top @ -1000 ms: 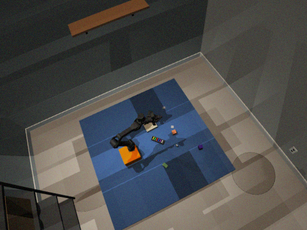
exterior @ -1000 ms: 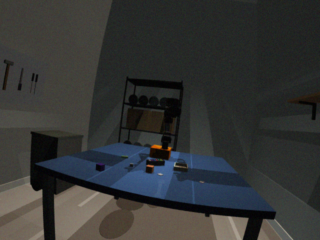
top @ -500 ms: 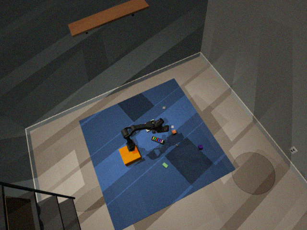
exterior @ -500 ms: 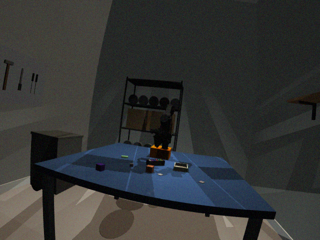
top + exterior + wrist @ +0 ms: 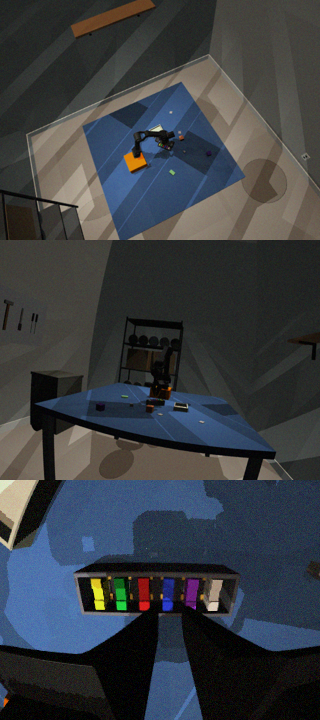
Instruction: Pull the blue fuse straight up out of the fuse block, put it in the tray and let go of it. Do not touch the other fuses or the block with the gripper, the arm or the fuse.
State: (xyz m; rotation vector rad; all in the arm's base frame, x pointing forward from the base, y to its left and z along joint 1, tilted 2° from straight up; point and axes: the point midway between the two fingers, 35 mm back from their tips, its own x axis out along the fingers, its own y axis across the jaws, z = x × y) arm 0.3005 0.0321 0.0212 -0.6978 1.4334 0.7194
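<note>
The blue fuse lies 50 mm below my gripper tip. Also, from my gripper tip: purple cube: 400 mm ahead, 200 mm to the right, 50 mm below; tray: 50 mm behind, 200 mm to the left, 70 mm below; orange cube: 180 mm ahead, 40 mm to the left, 50 mm below.
</note>
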